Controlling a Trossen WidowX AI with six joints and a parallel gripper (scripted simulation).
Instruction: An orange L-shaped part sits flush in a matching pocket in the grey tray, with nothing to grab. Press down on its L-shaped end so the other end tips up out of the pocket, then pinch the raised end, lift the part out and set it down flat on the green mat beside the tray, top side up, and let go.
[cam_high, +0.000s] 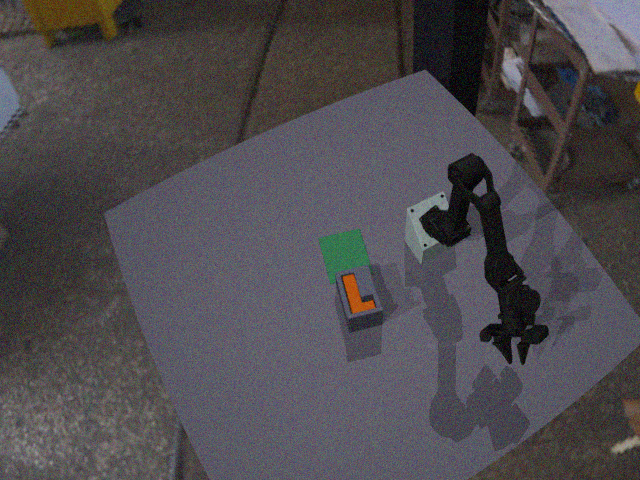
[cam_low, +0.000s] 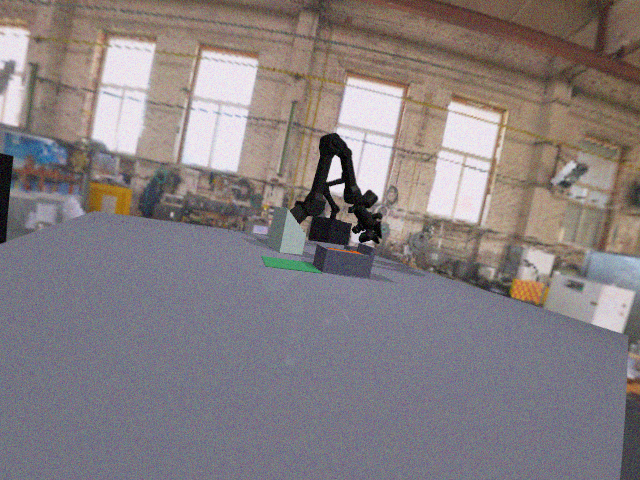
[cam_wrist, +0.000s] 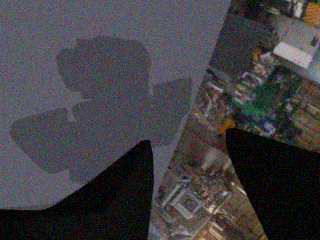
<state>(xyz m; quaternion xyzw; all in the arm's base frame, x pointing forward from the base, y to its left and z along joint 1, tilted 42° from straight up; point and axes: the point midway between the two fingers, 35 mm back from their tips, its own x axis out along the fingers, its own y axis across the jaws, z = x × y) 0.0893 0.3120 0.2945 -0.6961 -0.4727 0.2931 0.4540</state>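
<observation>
Right now the orange L-shaped part is 42 cm to the right of my gripper tip, 18 cm ahead of it and 5 cm below it. Round my gripper tip: green mat: 58 cm to the right, 11 cm below, 11 cm ahead.
</observation>
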